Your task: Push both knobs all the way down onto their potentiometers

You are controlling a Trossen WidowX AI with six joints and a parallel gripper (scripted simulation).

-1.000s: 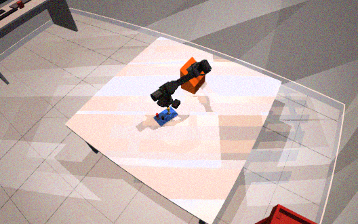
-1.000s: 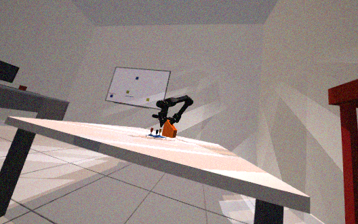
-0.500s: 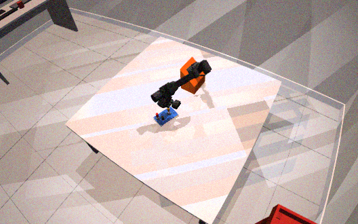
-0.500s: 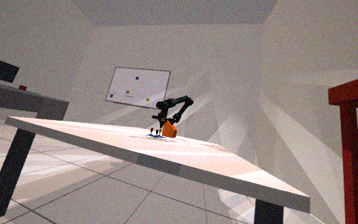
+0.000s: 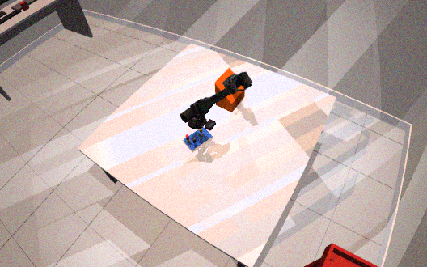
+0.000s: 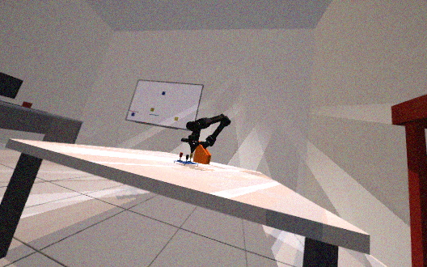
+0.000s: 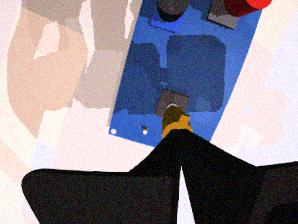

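The yellow knob is 2 cm below my gripper tip.
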